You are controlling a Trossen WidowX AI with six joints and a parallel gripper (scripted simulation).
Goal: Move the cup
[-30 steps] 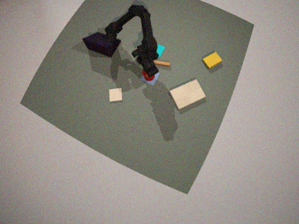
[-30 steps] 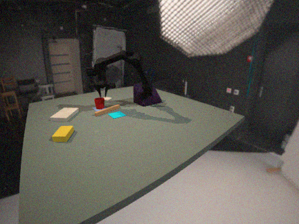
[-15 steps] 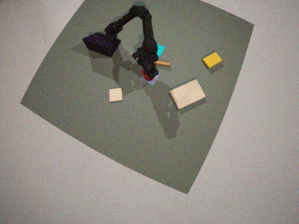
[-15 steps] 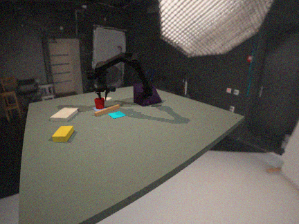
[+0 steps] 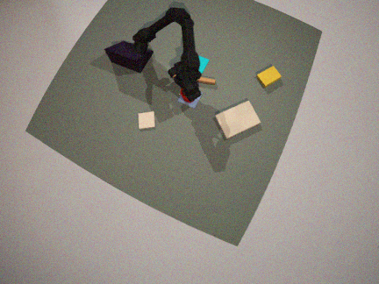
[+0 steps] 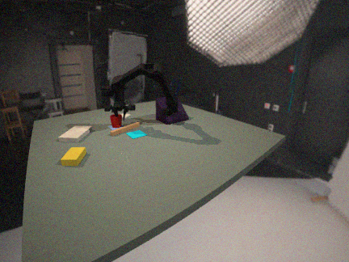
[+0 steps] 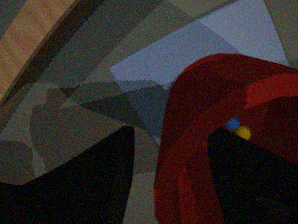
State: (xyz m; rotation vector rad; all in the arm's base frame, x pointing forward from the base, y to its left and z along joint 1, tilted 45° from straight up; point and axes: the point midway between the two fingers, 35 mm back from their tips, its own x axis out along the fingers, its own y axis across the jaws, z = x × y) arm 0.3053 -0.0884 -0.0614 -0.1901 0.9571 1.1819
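My gripper tip is now 30 mm short of the red cup and 20 mm to the left of it. From my gripper tip the other things lie so: pale blue pad 30 mm ahead, 10 mm to the right, 50 mm below; cyan pad 10 mm behind, 170 mm to the left, 50 mm below; wooden bar 10 mm ahead, 80 mm to the left, 40 mm below.
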